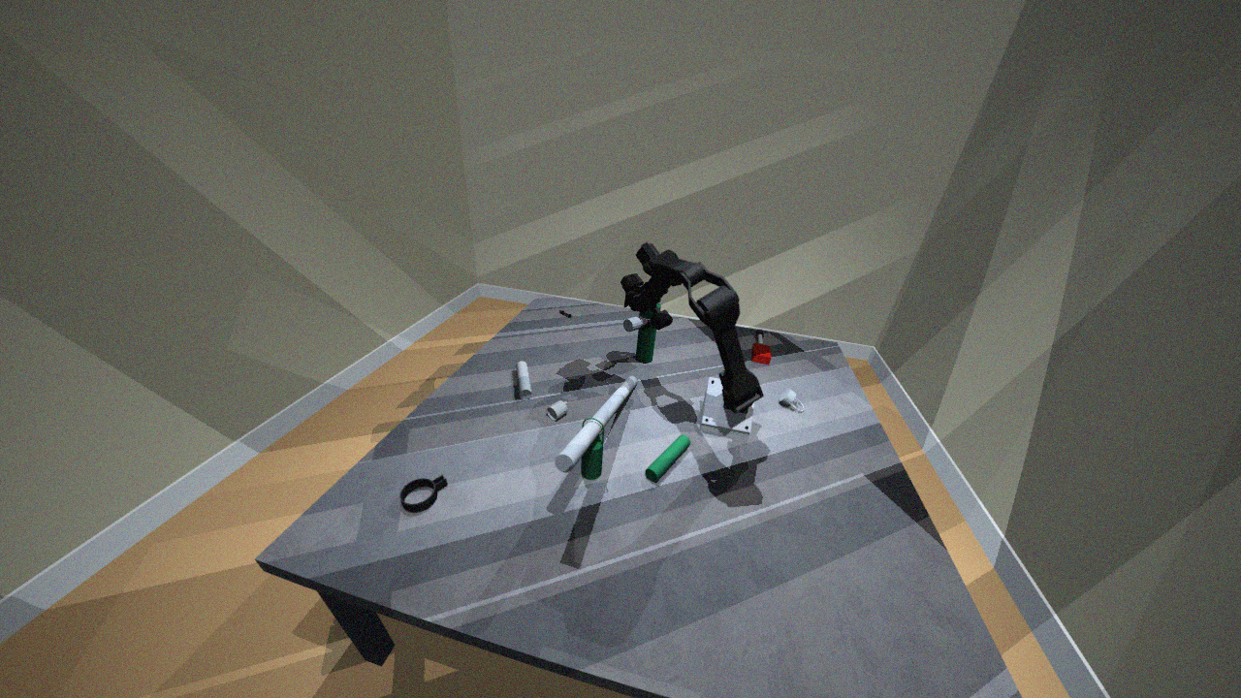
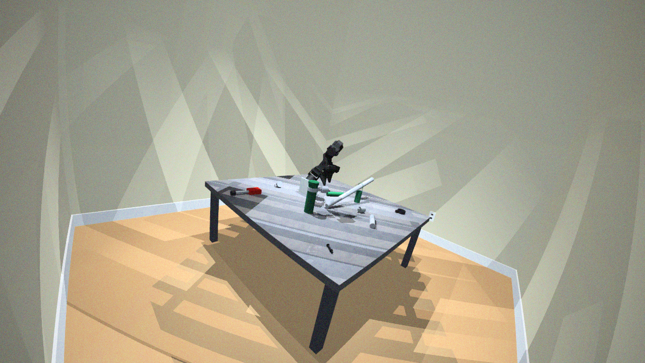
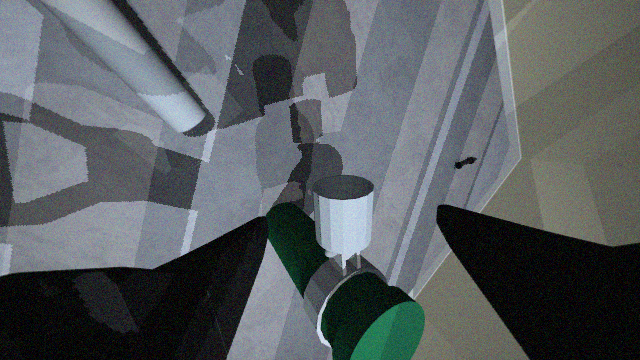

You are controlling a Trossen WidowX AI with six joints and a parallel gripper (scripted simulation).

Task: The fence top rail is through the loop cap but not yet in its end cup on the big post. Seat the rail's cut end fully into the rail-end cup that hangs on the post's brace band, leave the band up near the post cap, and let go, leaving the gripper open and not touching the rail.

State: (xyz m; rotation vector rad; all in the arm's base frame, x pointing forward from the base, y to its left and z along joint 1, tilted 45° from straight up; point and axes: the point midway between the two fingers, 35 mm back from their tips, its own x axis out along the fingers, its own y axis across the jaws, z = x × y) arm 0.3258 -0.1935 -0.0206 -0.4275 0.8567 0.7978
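Now: gripper tip 1 cm past the grey band, 6 cm to the left of it and 3 cm above it. Also, from my gripper tip: green cylinder: 19 cm behind, 36 cm to the left, 18 cm below; white cylinder: 28 cm ahead, 19 cm to the left, 18 cm below; small green post: 2 cm behind, 45 cm to the left, 9 cm below.
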